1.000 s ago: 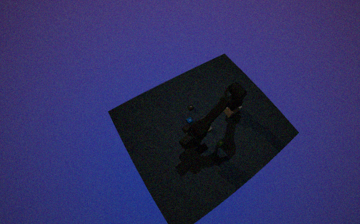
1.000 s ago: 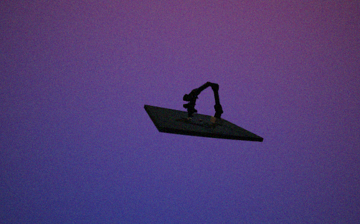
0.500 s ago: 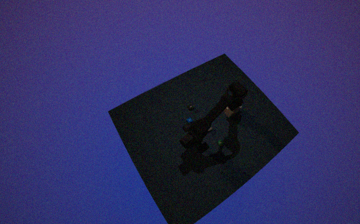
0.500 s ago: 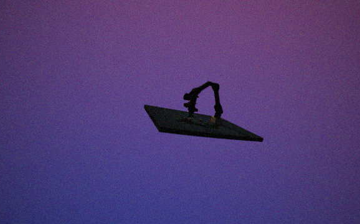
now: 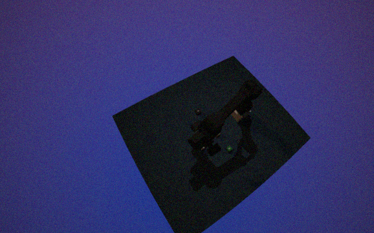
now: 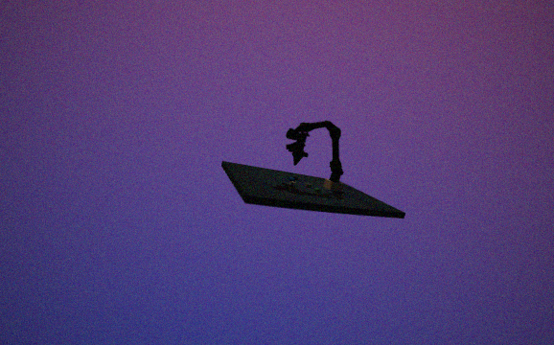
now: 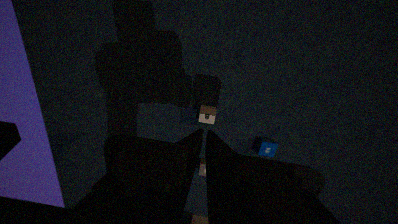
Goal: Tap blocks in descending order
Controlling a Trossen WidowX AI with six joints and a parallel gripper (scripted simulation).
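The tan block lies 14 cm behind my gripper tip, 2 cm to the right of it and 12 cm below it. Also, from my gripper tip: green block 15 cm behind, 10 cm to the left, 12 cm below; then blue block 6 cm behind, 14 cm to the right, 12 cm below; then white block 1 cm behind, 12 cm below.
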